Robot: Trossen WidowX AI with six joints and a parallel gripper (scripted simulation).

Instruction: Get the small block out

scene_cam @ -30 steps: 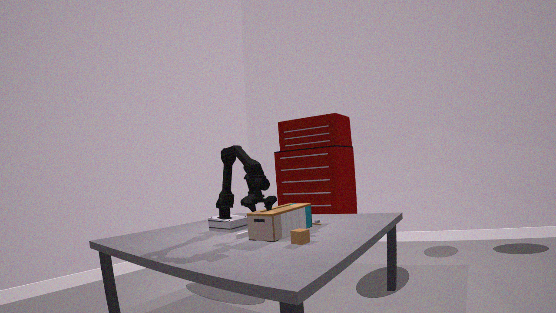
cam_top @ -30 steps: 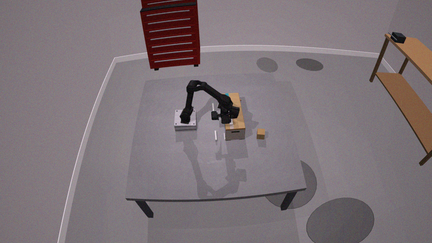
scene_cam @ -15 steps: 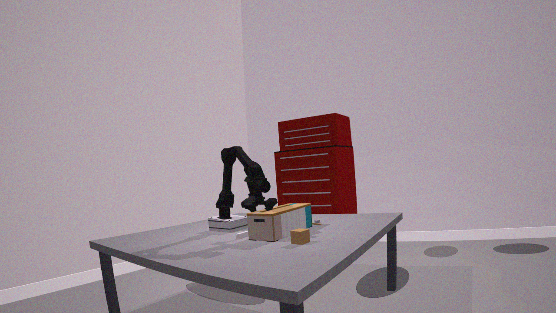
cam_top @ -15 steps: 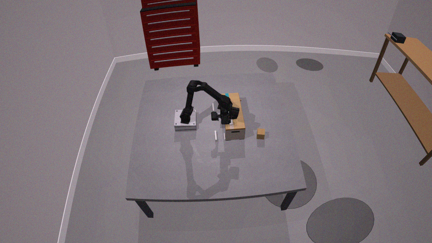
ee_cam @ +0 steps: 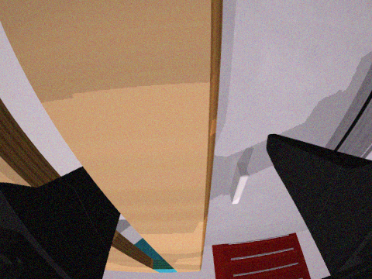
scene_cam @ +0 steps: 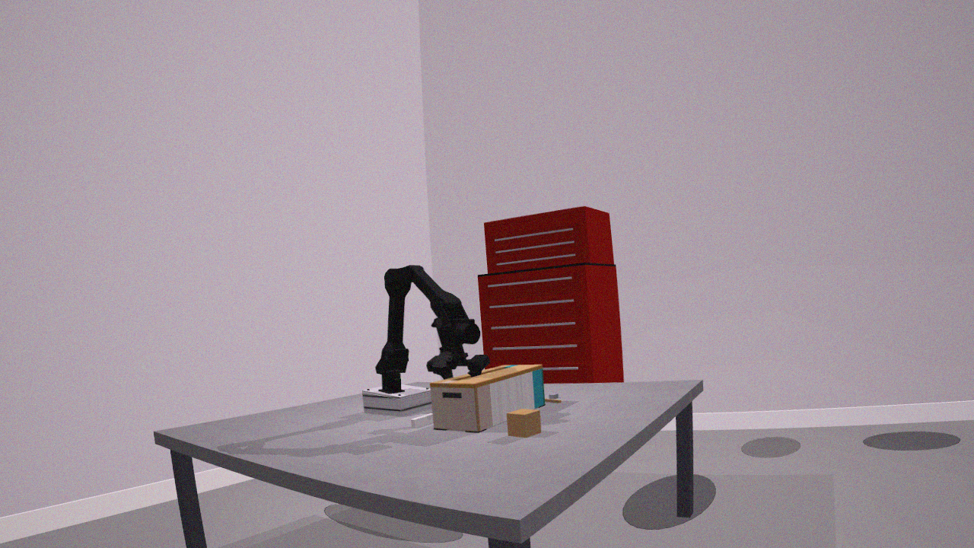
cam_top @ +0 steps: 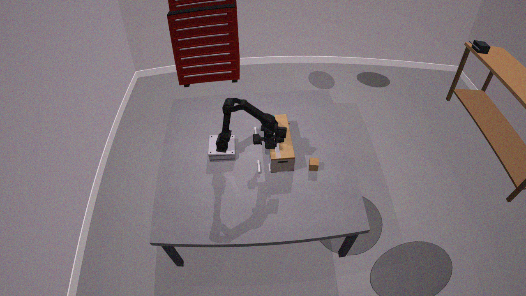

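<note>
Now: gripper tip 40 mm short of the tan block and 40 mm to the right of it. Also, from my gripper tip: long tan-topped box (30 mm ahead, 30 mm to the left, 20 mm below); thin tan stick (30 mm ahead, 300 mm to the left, 80 mm below).
</note>
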